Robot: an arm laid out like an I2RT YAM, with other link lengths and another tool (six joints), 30 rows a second.
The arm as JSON. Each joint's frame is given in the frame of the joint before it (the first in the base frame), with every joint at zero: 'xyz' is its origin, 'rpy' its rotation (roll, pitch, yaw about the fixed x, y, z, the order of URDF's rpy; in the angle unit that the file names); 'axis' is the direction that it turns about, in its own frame. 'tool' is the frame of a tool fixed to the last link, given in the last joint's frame.
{
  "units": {
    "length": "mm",
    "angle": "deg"
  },
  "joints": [
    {
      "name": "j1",
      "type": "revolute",
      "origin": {
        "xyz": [
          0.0,
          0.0,
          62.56
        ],
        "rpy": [
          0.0,
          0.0,
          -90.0
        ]
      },
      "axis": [
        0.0,
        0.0,
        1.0
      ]
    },
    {
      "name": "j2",
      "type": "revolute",
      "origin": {
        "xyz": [
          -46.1,
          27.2,
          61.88
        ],
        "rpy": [
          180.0,
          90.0,
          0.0
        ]
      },
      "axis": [
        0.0,
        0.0,
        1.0
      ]
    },
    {
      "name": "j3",
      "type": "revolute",
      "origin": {
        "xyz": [
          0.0,
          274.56,
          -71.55
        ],
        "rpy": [
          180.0,
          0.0,
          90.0
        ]
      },
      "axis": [
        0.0,
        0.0,
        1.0
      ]
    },
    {
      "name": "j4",
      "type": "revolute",
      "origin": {
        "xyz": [
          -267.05,
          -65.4,
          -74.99
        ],
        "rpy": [
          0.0,
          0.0,
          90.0
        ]
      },
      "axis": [
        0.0,
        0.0,
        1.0
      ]
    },
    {
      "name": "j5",
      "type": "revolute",
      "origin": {
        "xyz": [
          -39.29,
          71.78,
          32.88
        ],
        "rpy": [
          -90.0,
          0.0,
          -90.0
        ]
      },
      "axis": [
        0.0,
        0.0,
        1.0
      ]
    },
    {
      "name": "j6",
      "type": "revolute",
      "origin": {
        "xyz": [
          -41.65,
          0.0,
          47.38
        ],
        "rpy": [
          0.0,
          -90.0,
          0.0
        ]
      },
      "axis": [
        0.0,
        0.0,
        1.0
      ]
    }
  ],
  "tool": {
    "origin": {
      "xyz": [
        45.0,
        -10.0,
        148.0
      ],
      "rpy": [
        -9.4,
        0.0,
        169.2
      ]
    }
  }
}
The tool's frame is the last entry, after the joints.
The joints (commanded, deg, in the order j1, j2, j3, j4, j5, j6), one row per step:
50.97 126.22 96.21 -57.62 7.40 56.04
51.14 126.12 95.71 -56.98 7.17 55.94
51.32 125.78 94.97 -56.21 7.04 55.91
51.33 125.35 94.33 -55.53 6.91 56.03
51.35 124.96 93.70 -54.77 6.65 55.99
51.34 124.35 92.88 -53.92 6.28 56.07
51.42 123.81 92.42 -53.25 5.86 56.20
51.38 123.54 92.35 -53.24 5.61 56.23
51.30 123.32 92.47 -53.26 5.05 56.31
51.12 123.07 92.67 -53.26 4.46 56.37
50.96 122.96 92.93 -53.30 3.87 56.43
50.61 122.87 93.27 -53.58 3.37 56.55
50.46 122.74 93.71 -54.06 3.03 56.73
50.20 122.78 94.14 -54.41 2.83 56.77
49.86 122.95 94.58 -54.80 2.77 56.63
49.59 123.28 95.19 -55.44 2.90 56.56
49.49 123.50 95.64 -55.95 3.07 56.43
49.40 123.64 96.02 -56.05 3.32 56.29
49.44 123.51 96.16 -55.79 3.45 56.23
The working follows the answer.
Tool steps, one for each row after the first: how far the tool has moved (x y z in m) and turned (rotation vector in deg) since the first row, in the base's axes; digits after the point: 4 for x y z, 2 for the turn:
-0.0015 0.0013 -0.0016 0.32 0.03 0.28
-0.0030 0.0022 -0.0027 0.68 -0.10 0.50
-0.0033 0.0027 -0.0027 1.15 -0.30 0.39
-0.0038 0.0038 -0.0029 1.71 -0.42 0.47
-0.0045 0.0048 -0.0023 2.45 -0.54 0.41
-0.0052 0.0072 -0.0007 3.31 -0.68 0.40
-0.0055 0.0077 0.0009 3.64 -0.62 0.35
-0.0058 0.0095 0.0031 4.25 -0.39 0.23
-0.0052 0.0113 0.0059 4.97 -0.22 0.05
-0.0047 0.0132 0.0080 5.60 0.03 -0.12
-0.0033 0.0135 0.0104 6.05 0.30 -0.54
-0.0029 0.0142 0.0135 6.35 0.50 -0.84
-0.0012 0.0142 0.0153 6.52 0.62 -1.12
0.0010 0.0131 0.0161 6.45 0.72 -1.32
0.0030 0.0116 0.0166 6.08 0.83 -1.55
0.0040 0.0105 0.0170 5.74 0.88 -1.54
0.0062 0.0106 0.0177 5.68 0.59 -1.51
0.0077 0.0122 0.0191 5.99 0.15 -1.40

Tool pose at each row, in the base's axes (x y z in m, rotation vector in deg; rounded; the steps above come from the unrounded poses):
0.2478 0.3434 0.0036 166.93 7.30 11.05
0.2463 0.3447 0.0019 167.25 7.69 11.08
0.2448 0.3456 0.0009 167.59 7.96 11.35
0.2445 0.3461 0.0009 168.02 7.76 11.68
0.2441 0.3471 0.0007 168.57 7.82 11.94
0.2433 0.3481 0.0012 169.29 7.66 12.20
0.2426 0.3506 0.0029 170.13 7.57 12.51
0.2423 0.3511 0.0045 170.46 7.48 12.46
0.2420 0.3529 0.0067 171.10 7.31 12.17
0.2427 0.3547 0.0095 171.84 7.02 11.98
0.2431 0.3565 0.0116 172.51 6.77 11.66
0.2445 0.3569 0.0140 172.99 6.15 11.23
0.2450 0.3576 0.0171 173.32 5.71 10.92
0.2466 0.3576 0.0188 173.49 5.29 10.71
0.2489 0.3565 0.0197 173.43 5.01 10.52
0.2509 0.3549 0.0201 173.08 4.72 10.27
0.2518 0.3539 0.0206 172.75 4.76 10.16
0.2540 0.3540 0.0212 172.65 4.77 10.59
0.2556 0.3556 0.0227 172.91 4.84 11.30

